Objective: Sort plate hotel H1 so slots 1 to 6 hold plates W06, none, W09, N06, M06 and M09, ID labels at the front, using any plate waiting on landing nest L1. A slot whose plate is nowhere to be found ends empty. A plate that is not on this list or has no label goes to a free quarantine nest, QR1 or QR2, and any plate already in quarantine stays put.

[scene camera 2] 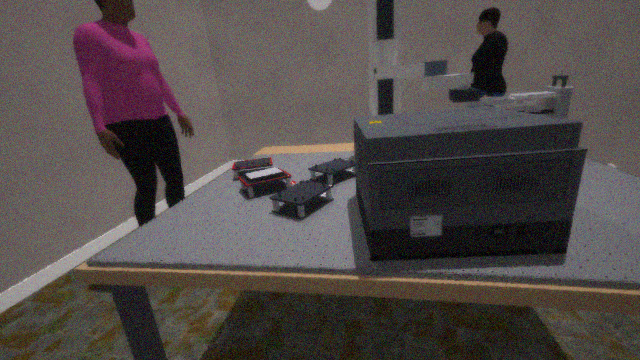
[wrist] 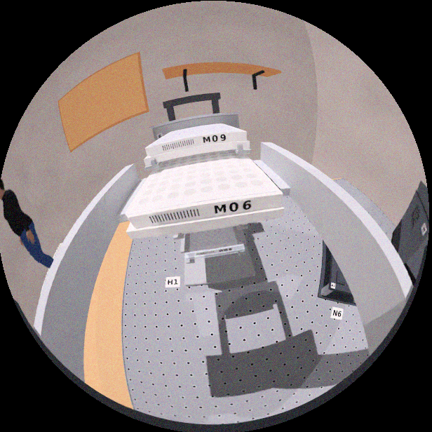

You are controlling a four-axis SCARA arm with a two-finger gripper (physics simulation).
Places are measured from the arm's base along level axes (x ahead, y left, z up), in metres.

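Pixels of known places: gripper, fingertip midpoint: (scene camera 2: pixel 509 99).
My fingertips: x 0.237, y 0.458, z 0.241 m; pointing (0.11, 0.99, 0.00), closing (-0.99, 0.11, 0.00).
Ahead of a thing's pixels: the offset from my fingertips to its top centre. "spot": to the spot under its first point.
My gripper (wrist: pixel 196 160) is shut on plate M06 (wrist: pixel 210 182), a white, level plate with its label facing the camera. It holds the plate at the front of hotel H1 (wrist: pixel 232 120) (scene camera 2: pixel 562 104), high above the deck. Plate M09 (wrist: pixel 197 140) sits in the hotel's top slot, beside a small "6" mark, just above and behind M06. A pale plate (wrist: pixel 215 252) shows low in the hotel; its label is too small to read surely. M06 hides the middle slots. In scene camera 2, a red-rimmed nest @(spot: dz -0.177, dx +0.410, dy -0.930 m) (scene camera 2: pixel 249 183) bears a white-topped plate @(dz -0.164, dx +0.330, dy -0.906 m) (scene camera 2: pixel 264 173).
Another red-edged nest @(dz -0.175, dx +0.137, dy -1.030 m) (scene camera 2: pixel 252 163) and two dark raised nests @(spot: dz -0.179, dx +0.497, dy -0.727 m) (scene camera 2: pixel 301 192) @(spot: dz -0.179, dx +0.227, dy -0.673 m) (scene camera 2: pixel 331 166) stand left of a big dark instrument @(dz +0.026, dx +0.556, dy -0.357 m) (scene camera 2: pixel 470 190). The wrist view shows label H1 (wrist: pixel 172 282), label N6 (wrist: pixel 337 313) and a dark nest at the right. Two people stand beyond the table.
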